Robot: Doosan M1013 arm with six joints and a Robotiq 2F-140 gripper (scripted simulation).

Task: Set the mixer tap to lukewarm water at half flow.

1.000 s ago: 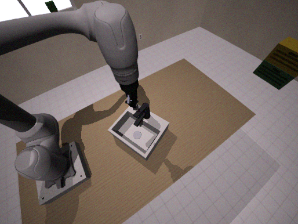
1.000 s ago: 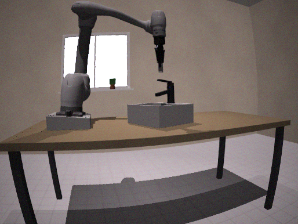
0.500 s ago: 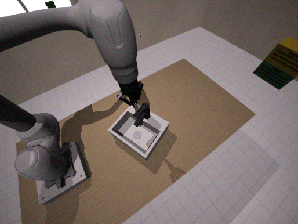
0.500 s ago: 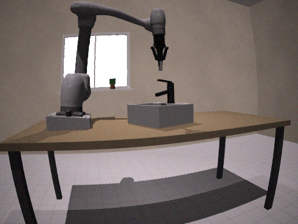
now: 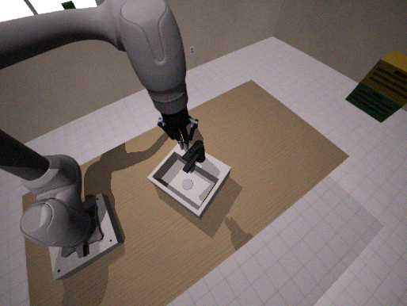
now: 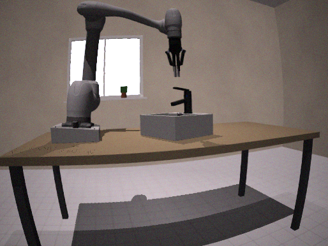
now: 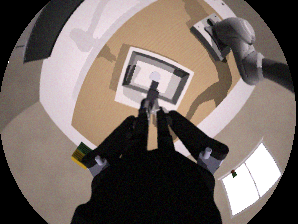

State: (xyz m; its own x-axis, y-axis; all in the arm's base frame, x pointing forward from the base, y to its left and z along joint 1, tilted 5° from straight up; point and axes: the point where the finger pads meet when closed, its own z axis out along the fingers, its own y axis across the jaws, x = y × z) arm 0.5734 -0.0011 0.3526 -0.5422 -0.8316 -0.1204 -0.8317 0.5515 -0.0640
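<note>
My gripper is now 15 cm above the black mixer tap, 5 cm short of it and 3 cm to the right of it. Also, from my hand: sink basin: 34 cm below, 3 cm behind, 1 cm to the right.
</note>
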